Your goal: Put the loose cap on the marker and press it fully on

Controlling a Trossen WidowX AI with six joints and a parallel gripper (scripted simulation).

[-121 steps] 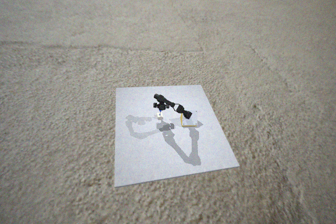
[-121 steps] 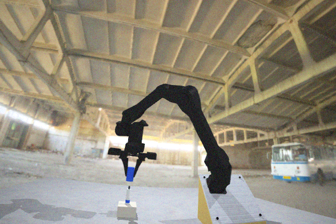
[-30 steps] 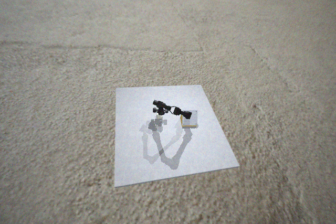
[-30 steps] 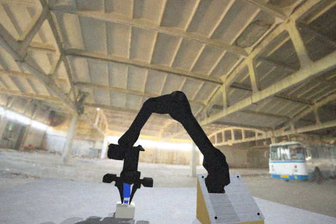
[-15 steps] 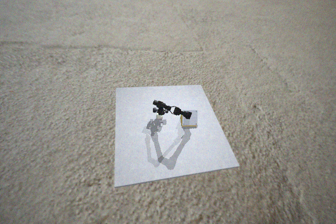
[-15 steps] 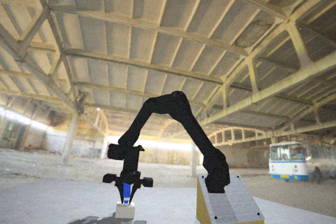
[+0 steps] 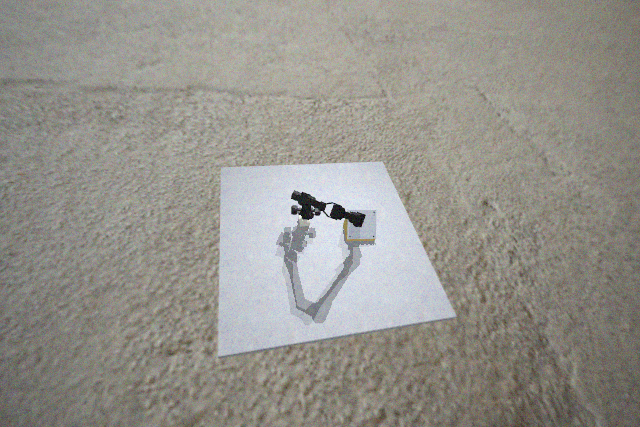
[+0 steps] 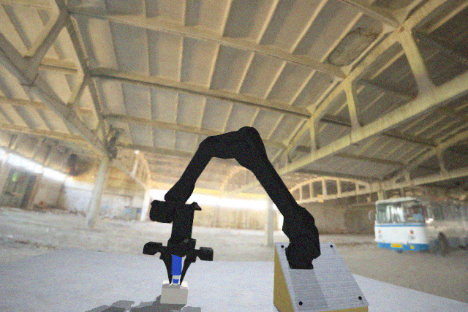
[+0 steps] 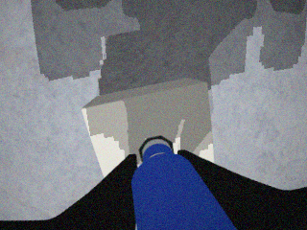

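Now: the beige holder block 20 mm below my gripper tip. From my gripper tip the other things lie so: blue cap 50 mm above.
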